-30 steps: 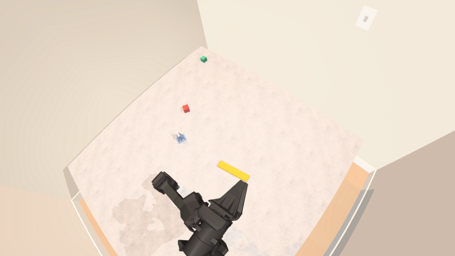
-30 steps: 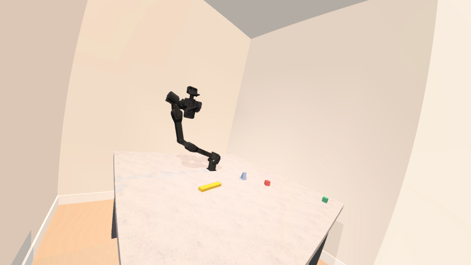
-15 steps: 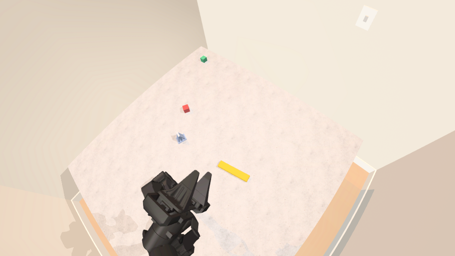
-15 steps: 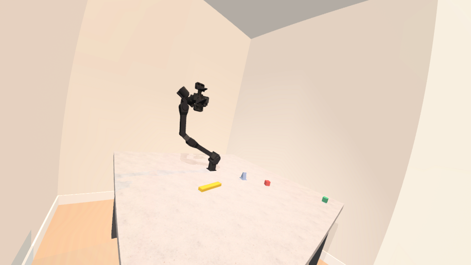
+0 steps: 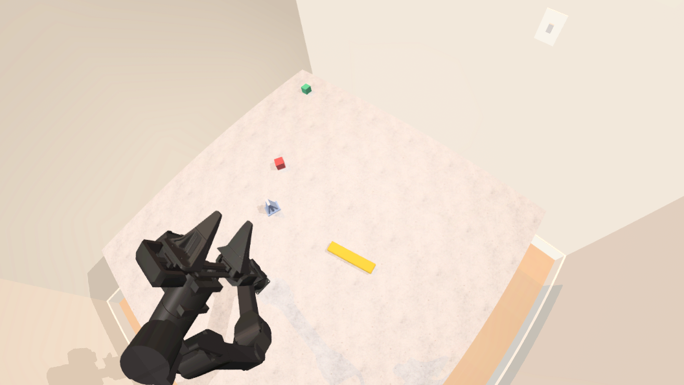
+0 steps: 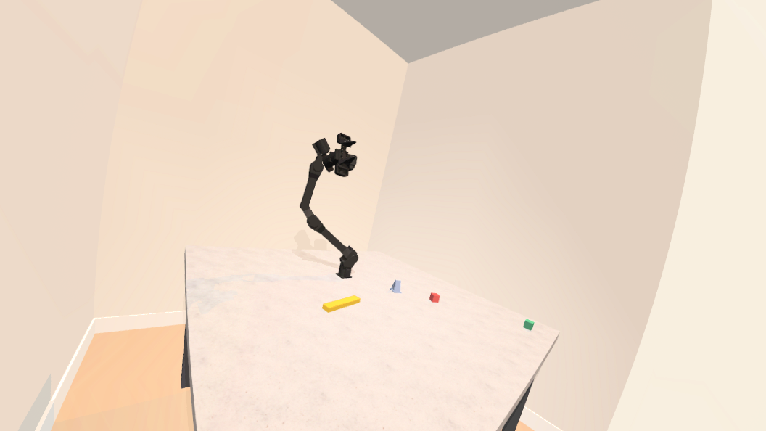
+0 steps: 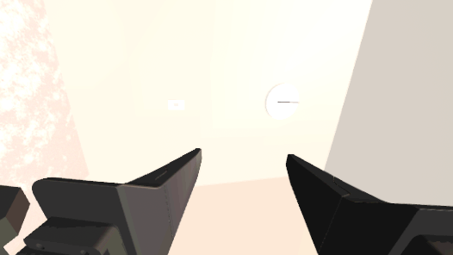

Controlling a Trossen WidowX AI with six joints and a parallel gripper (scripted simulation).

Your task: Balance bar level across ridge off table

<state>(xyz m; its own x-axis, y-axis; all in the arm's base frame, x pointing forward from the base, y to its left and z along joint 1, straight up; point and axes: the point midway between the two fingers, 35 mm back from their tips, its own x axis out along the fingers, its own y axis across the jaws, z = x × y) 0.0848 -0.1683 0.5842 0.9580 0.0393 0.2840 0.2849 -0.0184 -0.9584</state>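
The yellow bar is 59 cm below my gripper tip, 15 cm ahead of it and 2 cm to the right of it. Round my gripper tip: red cube (58 cm below, 44 cm to the left, 25 cm ahead); then green cube (67 cm to the left, 62 cm ahead, 58 cm below).
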